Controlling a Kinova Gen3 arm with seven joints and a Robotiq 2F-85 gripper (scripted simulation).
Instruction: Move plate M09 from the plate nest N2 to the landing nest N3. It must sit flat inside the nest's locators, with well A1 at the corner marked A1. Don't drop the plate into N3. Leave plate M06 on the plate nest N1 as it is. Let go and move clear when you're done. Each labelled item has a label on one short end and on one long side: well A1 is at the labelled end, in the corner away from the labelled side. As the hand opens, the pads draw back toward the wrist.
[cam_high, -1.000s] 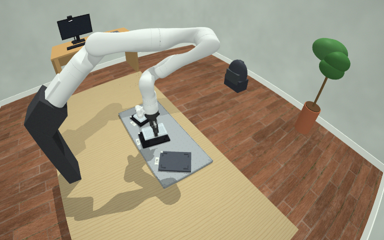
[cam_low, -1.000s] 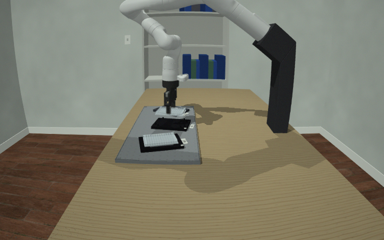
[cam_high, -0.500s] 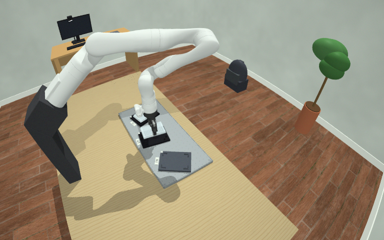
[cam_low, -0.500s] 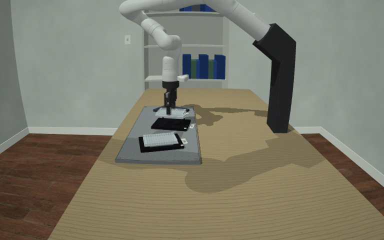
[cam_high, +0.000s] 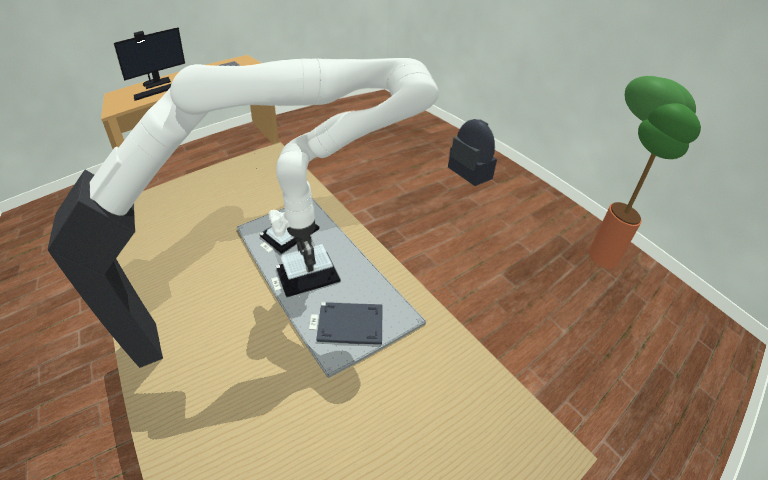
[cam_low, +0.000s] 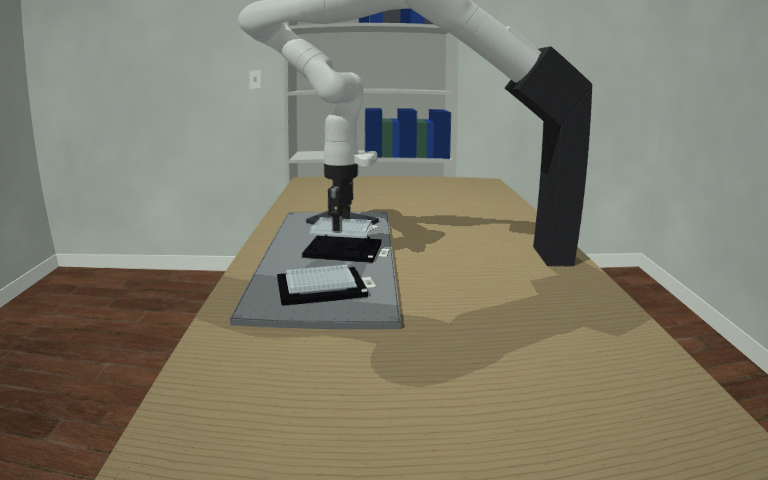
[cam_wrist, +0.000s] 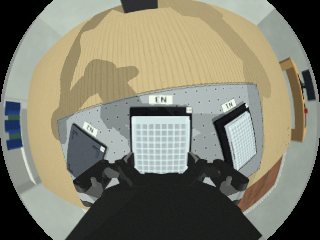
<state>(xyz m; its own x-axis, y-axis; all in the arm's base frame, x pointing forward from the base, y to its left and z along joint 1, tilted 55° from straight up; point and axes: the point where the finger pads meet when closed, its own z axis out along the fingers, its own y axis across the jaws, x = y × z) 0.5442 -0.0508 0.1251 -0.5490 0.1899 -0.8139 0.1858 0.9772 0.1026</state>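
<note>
Now: the black landing nest 60 mm below my hand. Round my hand: plate nest N2: 20 mm behind, 210 mm to the right, 60 mm below; plate: 10 mm below; nest label: 90 mm behind, 150 mm to the right, 70 mm below.
</note>
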